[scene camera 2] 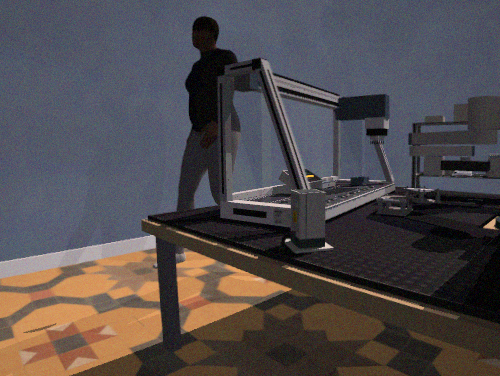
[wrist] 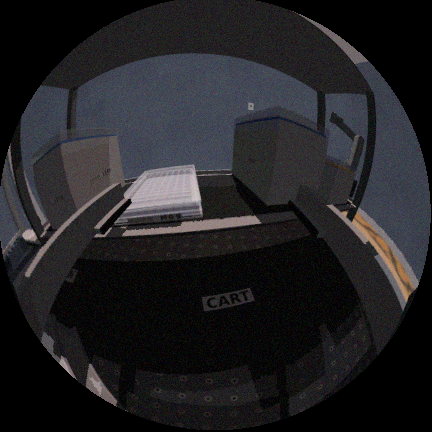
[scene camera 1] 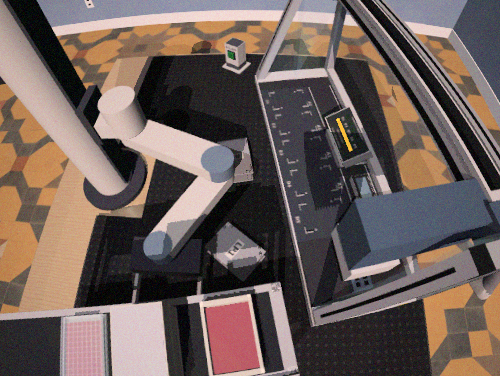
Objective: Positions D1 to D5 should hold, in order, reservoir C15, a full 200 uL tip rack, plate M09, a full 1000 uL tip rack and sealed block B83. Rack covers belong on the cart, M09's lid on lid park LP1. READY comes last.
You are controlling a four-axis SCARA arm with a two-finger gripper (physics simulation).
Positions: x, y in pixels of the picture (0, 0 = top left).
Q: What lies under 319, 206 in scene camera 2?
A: A green-screen device.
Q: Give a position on a CART label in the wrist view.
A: At 232, 298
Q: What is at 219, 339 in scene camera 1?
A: A reservoir.
